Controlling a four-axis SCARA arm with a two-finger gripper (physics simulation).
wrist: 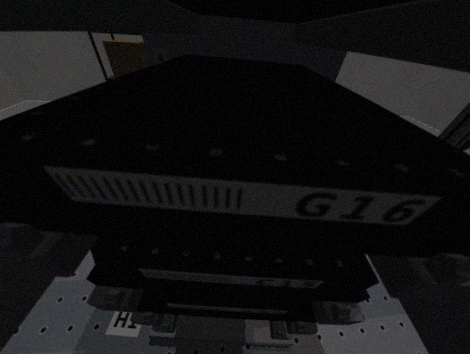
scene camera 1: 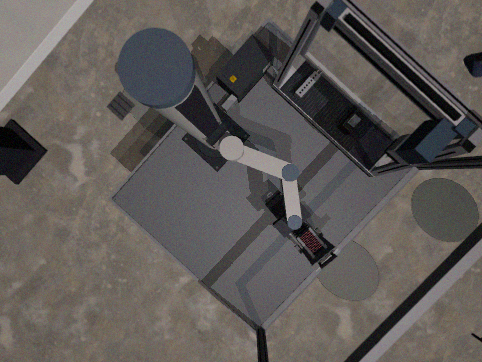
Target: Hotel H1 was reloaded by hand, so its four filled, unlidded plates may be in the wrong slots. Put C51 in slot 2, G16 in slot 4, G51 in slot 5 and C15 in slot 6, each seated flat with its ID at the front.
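Frame: origin at the arm's base, x left, y ahead, z down, level; millimetres.
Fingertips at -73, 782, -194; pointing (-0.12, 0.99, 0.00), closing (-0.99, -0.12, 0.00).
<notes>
A point is followed by its place in that frame, as x, y, z.
Plate G16 [wrist: 370,205] fills the middle of the wrist view, dark, with its ID facing front and looking slightly tilted in the picture. Below it is plate C15 [wrist: 230,277] @[-62, 699, -189], its ID faint; a third label [wrist: 227,308] @[-62, 698, -152] lower down is unreadable. The H1 tag [wrist: 123,323] @[37, 714, -13] is at the hotel's foot. In the scene view a plate with red wells [scene camera 1: 312,243] @[-71, 770, -261] lies between the two jaws of my gripper [scene camera 1: 310,240] @[-73, 782, -194]. The gripper appears shut on G16, at its sides; the contact faces are hidden. C51 and G51 are not readable.
A black frame with a handle [scene camera 1: 327,259] @[-76, 847, -323] is at the bench [scene camera 1: 185,220] @[-508, 206, -13] edge, beside the plate. A dark block [scene camera 1: 275,202] @[-46, 529, -73] is behind the wrist. A dark box [scene camera 1: 247,67] @[400, -102, -128] with a yellow mark and a framed bay [scene camera 1: 325,150] @[390, 547, -13] stand at the upper side.
</notes>
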